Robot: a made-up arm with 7 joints.
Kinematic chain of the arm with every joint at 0, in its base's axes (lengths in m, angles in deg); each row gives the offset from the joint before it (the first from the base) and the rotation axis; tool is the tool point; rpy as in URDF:
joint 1: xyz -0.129 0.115 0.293 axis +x
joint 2: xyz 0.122 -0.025 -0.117 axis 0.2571 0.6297 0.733
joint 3: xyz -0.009 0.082 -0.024 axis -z
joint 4: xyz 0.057 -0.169 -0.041 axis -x
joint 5: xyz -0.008 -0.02 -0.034 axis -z
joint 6: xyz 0.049 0.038 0 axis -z
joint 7: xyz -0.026 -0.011 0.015 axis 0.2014 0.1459 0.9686
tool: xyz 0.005 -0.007 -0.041 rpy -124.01 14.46 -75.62
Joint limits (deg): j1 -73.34..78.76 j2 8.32..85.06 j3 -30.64..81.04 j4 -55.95..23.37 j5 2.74..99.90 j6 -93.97..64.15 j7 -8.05..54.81
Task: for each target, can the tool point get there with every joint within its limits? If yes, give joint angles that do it. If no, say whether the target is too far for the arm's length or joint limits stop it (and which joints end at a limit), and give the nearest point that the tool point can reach.
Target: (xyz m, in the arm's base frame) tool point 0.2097 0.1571 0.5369
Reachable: no: joint limits stop it (at a limit: joint 1, joint 3, joint 4, joint 6, joint 7) | nearest point 0.1000 0.3184 0.2874 | short by 0.317 m
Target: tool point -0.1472 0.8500 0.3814
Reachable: no: too far | nearest point -0.0452 0.4601 0.3069 | short by 0.410 m
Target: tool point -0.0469 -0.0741 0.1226
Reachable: yes | joints -28.29 73.71 33.56 -46.84 52.28 38.87 9.43
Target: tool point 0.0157 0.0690 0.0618
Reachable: yes | joints -0.20 30.92 11.54 -49.96 13.67 28.62 11.57
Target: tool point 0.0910 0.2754 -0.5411
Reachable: no: too far | nearest point 0.0369 0.1812 -0.0512 | short by 0.502 m
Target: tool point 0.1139 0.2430 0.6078
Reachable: no: joint limits stop it (at a limit: joint 1, joint 3, joint 4, joint 6, joint 7) | nearest point 0.0226 0.3507 0.3362 | short by 0.306 m
